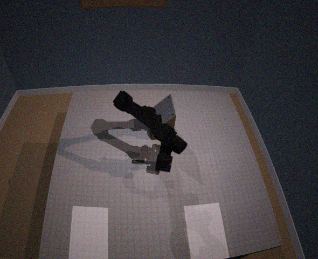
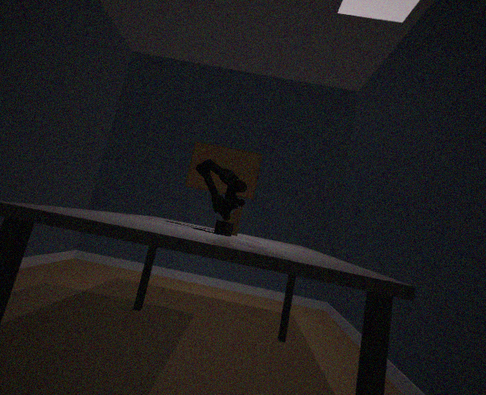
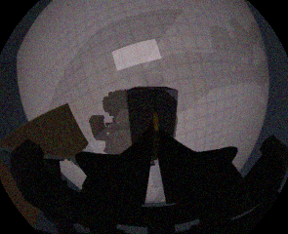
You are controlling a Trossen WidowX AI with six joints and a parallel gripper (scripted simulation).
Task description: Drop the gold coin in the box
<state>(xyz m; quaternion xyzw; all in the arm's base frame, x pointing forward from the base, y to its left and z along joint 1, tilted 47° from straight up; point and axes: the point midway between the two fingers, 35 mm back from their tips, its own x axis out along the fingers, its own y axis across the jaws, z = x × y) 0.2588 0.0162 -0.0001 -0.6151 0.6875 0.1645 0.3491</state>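
Now: gripper tip 1 cm below the gold coin.
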